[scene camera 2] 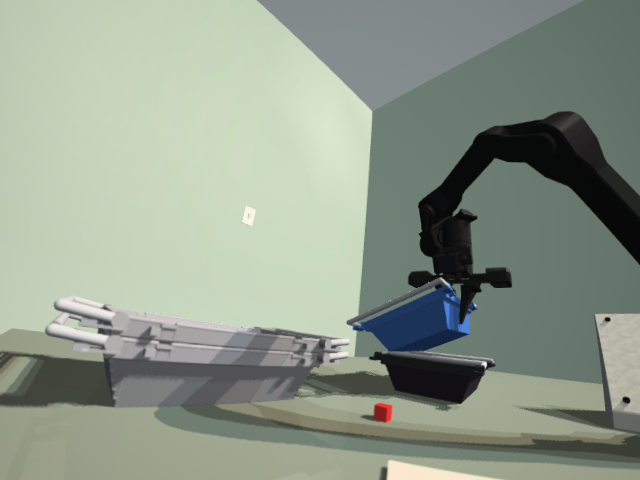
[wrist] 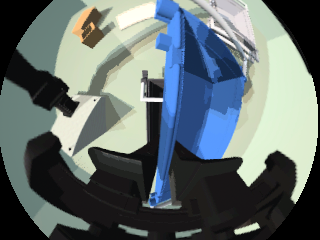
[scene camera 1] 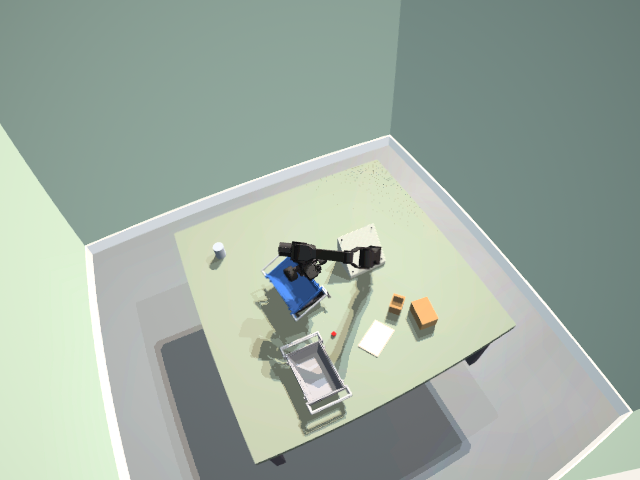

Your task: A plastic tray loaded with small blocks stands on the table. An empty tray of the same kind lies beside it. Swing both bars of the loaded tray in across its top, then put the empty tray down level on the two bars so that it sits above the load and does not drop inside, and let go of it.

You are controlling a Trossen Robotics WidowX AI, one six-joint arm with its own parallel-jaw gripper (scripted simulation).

I see my gripper (scene camera 2: 458, 323), a blue tray (scene camera 2: 432, 320) and a sheet (scene camera 1: 375, 340).
The blue tray shows as well in the wrist view (wrist: 203, 84) and in scene camera 1 (scene camera 1: 296, 294). My gripper also shows in the wrist view (wrist: 164, 137).
